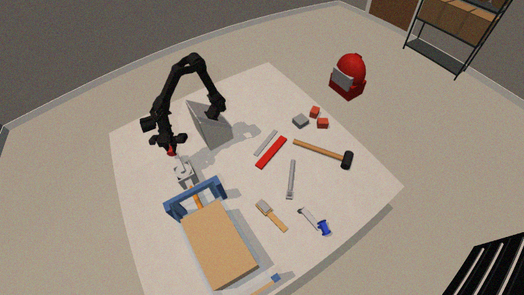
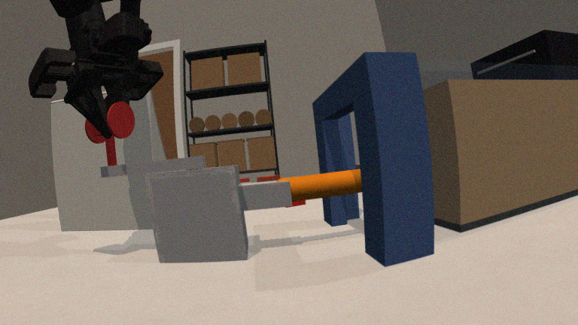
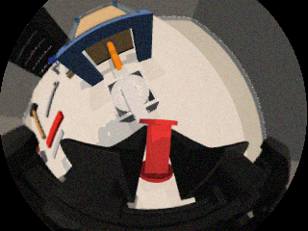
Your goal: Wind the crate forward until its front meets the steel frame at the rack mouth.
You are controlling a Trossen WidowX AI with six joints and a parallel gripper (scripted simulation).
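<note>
Right now my gripper tip is 3 cm above the red-knobbed crank, 2 cm short of it and 1 cm to the right of it. From my gripper tip the other things lie so: grey winch: 10 cm below, 7 cm ahead; then red knob: 2 cm behind, 1 cm to the left; then blue steel frame: 25 cm ahead, 3 cm below, 1 cm to the left.
</note>
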